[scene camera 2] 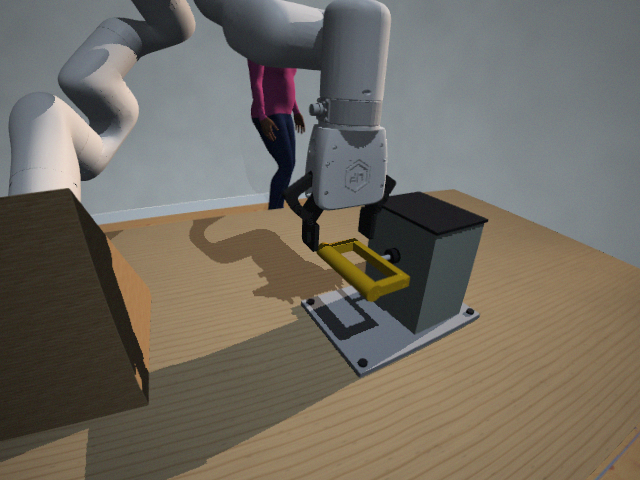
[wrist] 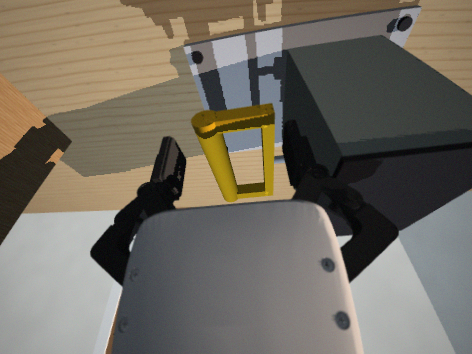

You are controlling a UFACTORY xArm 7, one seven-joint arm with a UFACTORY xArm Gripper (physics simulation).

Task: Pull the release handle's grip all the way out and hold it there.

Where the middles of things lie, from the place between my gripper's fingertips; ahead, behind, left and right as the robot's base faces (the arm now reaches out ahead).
I see the grey base plate [scene camera 2: 368, 337] 80 mm ahead of my hand, 40 mm to the right of it and 120 mm below it.
